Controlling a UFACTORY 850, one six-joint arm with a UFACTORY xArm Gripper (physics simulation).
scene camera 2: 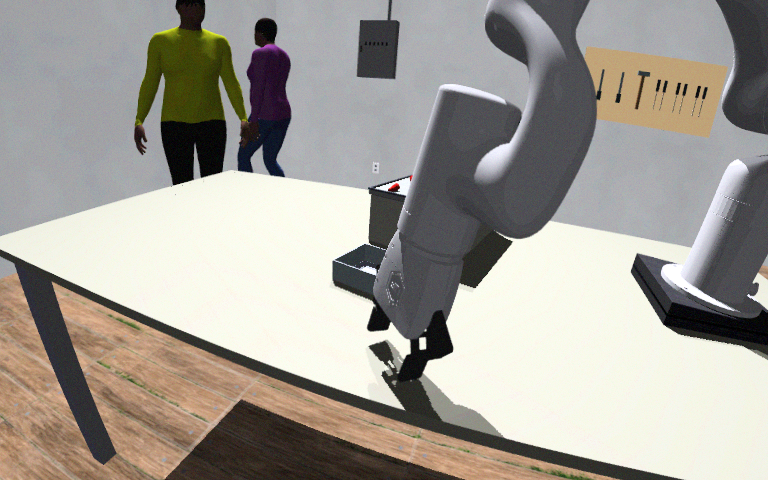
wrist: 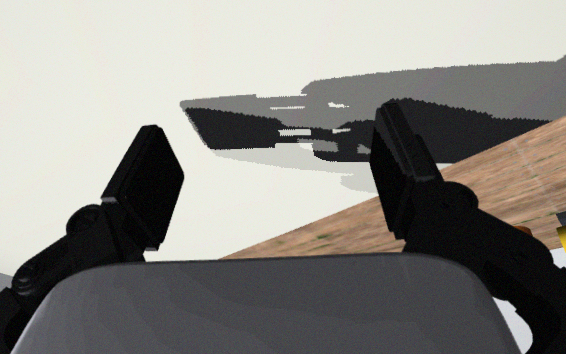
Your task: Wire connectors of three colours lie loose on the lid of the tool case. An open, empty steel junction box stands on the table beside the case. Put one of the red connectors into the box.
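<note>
One red connector lies on the lid of the tool case, near its left corner. Part of another red connector shows at the arm's edge. The arm hides the rest of the lid and any other connectors there. The steel junction box stands open on the table in front of the case; the gripper body covers its right part, and its inside is only partly visible. My gripper is open and empty, tilted low over the table, nearer the table's front edge than the box. No connector shows in the wrist view.
The table ends close in front of the gripper, with the wooden floor beyond. The gripper's shadow falls near that edge. The robot base is at the right. Two people stand behind the table.
</note>
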